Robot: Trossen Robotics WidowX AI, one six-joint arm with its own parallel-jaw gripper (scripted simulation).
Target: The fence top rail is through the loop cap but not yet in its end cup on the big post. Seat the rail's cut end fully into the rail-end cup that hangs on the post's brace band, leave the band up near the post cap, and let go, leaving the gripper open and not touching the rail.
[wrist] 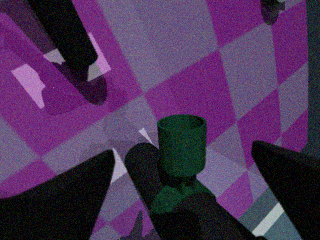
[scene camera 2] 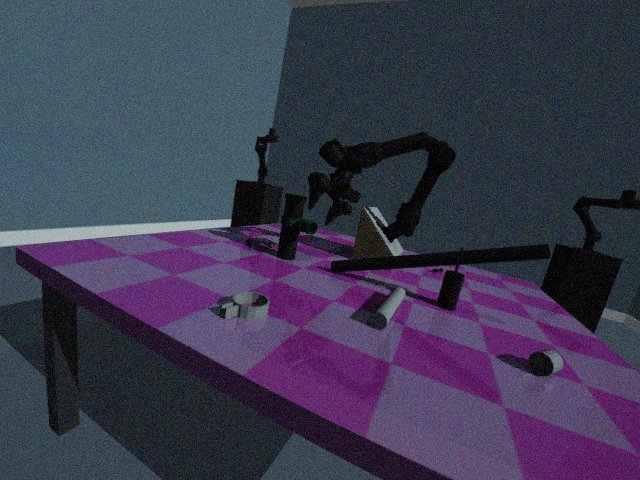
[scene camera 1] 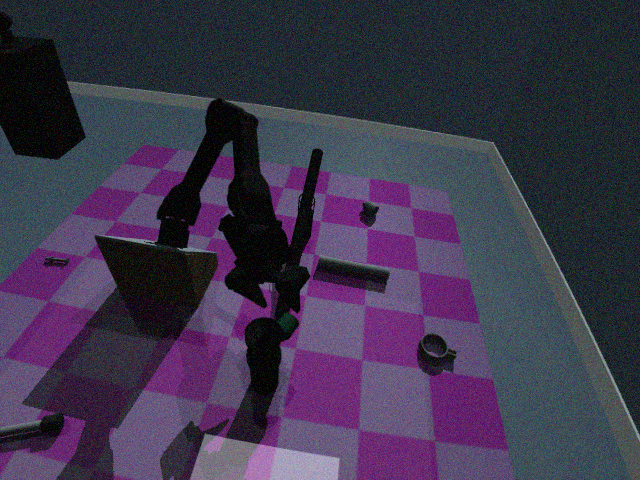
my gripper: wrist 182,152; scene camera 2; scene camera 1
same spot on my gripper: (scene camera 1: 252,292) = (scene camera 2: 331,212)
